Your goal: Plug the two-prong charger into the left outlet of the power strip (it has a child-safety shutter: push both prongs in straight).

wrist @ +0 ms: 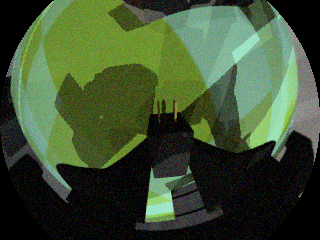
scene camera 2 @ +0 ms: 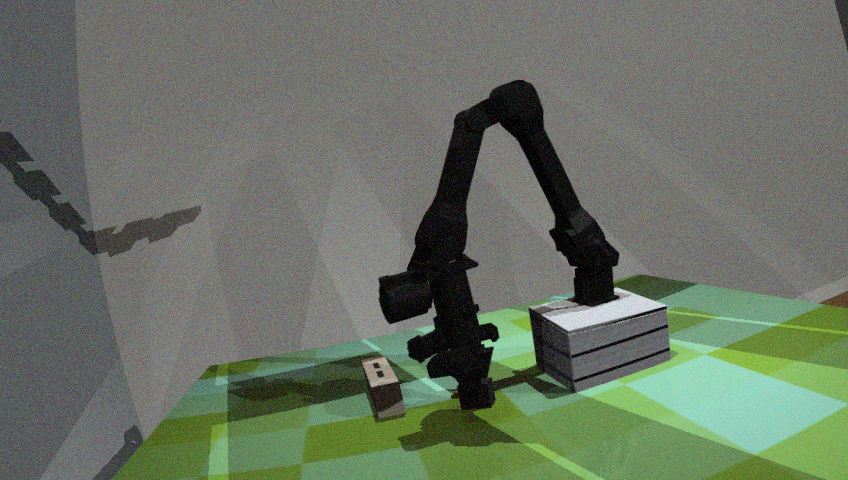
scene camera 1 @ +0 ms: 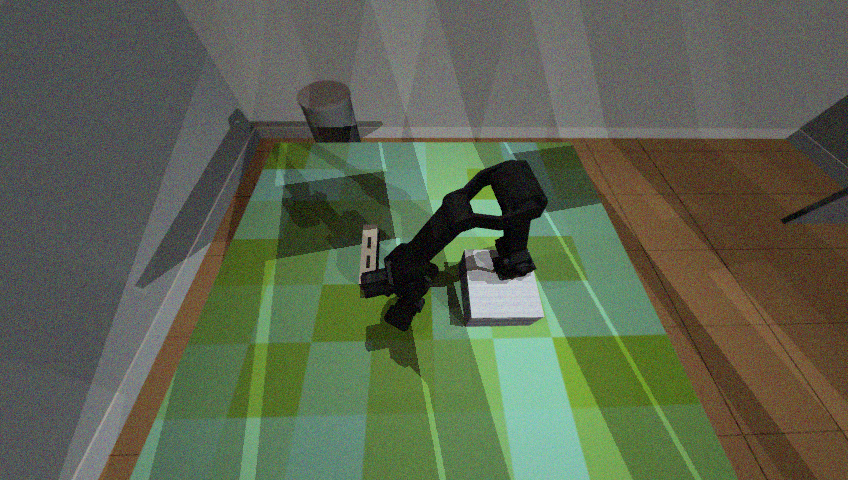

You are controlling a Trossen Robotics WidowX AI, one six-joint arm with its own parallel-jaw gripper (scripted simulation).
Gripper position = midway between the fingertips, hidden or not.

Observation:
The gripper (scene camera 2: 478,399) carries a black two-prong charger (wrist: 169,136).
The gripper also shows in the wrist view (wrist: 166,139) and in scene camera 1 (scene camera 1: 415,303).

